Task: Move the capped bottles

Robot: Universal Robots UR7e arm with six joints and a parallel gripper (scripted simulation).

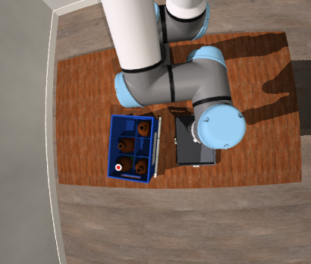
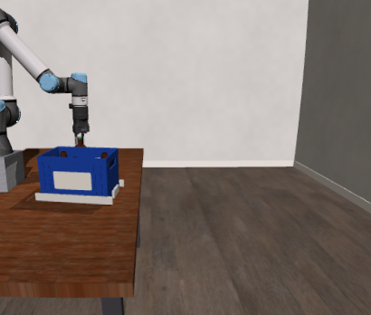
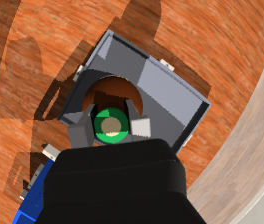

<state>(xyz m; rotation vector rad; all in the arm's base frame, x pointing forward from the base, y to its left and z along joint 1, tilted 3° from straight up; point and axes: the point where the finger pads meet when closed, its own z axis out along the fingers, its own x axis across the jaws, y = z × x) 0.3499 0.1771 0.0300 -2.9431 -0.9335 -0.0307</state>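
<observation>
Right now my hand is 6 cm above the green-capped bottle. The rest, counted from my hand: brown bottle (27 cm to the right, 15 cm ahead, 8 cm below); then blue crate (30 cm to the right, 8 cm below, 6 cm ahead); then dark grey tray (15 cm below, 6 cm ahead).
</observation>
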